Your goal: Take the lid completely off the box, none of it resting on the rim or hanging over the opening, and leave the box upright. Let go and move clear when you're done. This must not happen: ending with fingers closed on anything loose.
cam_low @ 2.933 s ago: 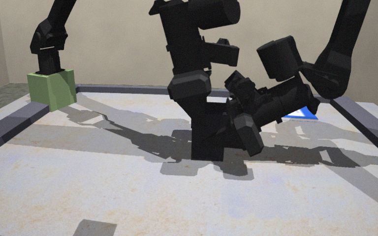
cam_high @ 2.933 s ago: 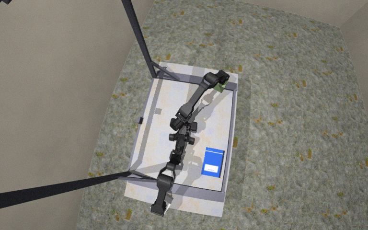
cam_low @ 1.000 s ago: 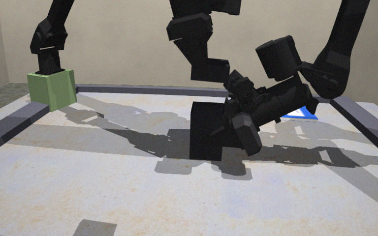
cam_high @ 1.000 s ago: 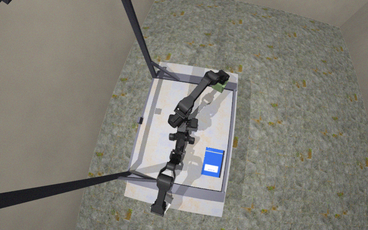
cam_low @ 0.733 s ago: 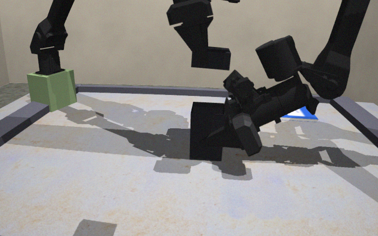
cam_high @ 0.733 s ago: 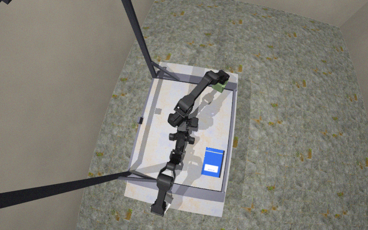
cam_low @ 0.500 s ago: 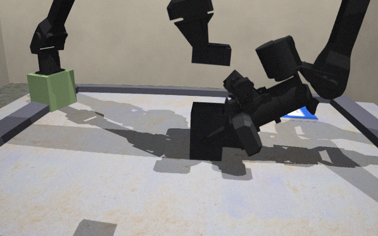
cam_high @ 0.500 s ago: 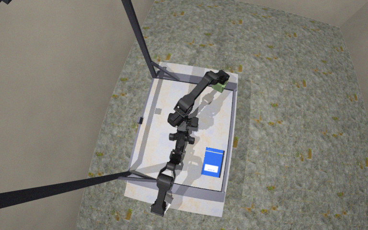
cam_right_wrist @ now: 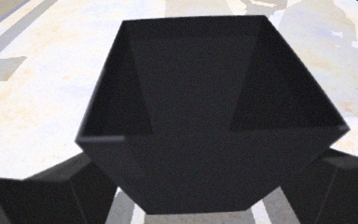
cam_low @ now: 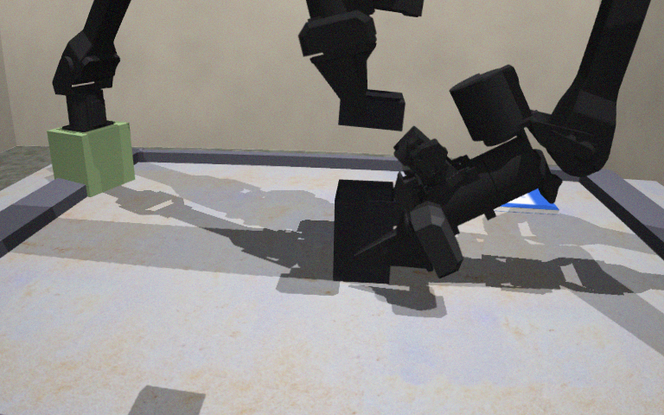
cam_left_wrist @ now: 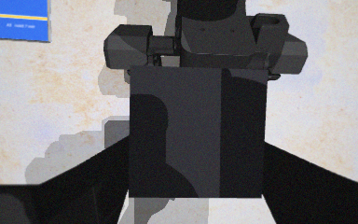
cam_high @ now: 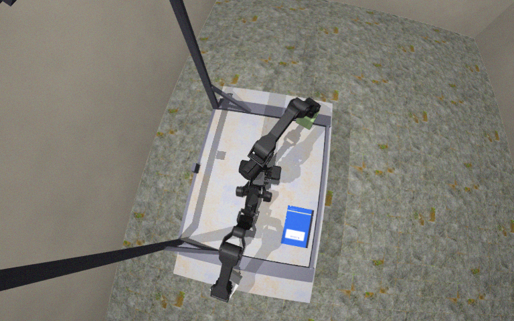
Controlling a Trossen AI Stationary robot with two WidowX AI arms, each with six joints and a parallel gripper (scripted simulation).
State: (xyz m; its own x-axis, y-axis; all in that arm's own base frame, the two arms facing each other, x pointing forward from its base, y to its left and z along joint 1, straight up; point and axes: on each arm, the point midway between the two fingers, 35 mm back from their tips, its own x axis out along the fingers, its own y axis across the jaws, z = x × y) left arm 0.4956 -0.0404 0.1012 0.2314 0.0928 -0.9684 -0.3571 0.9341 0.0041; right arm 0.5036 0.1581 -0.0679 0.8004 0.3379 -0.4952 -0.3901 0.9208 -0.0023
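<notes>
My left gripper is now 16 cm above the black box, 2 cm to the left of it and 1 cm past it. From my left hand the other things lie so: black lid: 3 cm below, 2 cm to the right; then blue book: 30 cm ahead, 20 cm below, 13 cm to the right.
The black box lies 20 mm to the left of my right hand and 10 mm behind it. From my right hand the other things lie so: black lid: 130 mm above, 20 mm to the left, 10 mm ahead; then blue book: 300 mm ahead, 90 mm to the right, 40 mm below.
</notes>
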